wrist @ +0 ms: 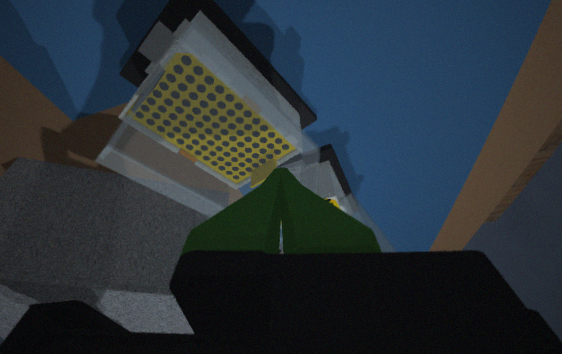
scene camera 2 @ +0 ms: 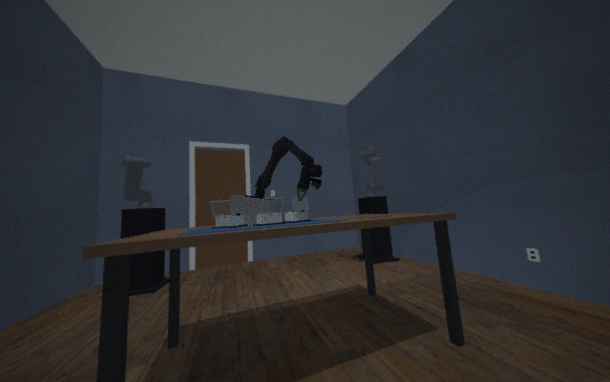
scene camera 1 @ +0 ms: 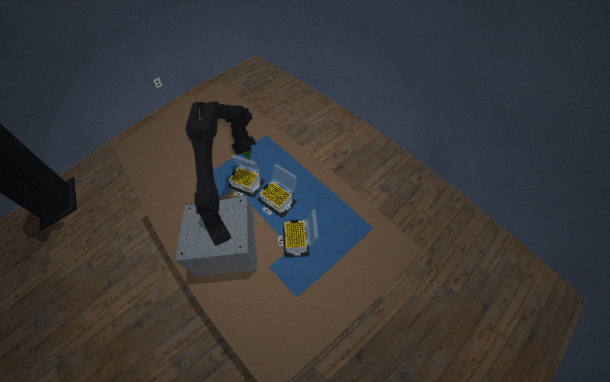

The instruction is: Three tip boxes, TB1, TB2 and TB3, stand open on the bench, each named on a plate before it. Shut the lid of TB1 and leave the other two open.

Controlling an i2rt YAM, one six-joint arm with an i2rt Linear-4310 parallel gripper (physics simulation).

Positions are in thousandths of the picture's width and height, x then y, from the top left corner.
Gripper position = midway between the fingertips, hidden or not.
Observation:
I see my gripper (wrist: 501,501) and a tip box (wrist: 592,521).

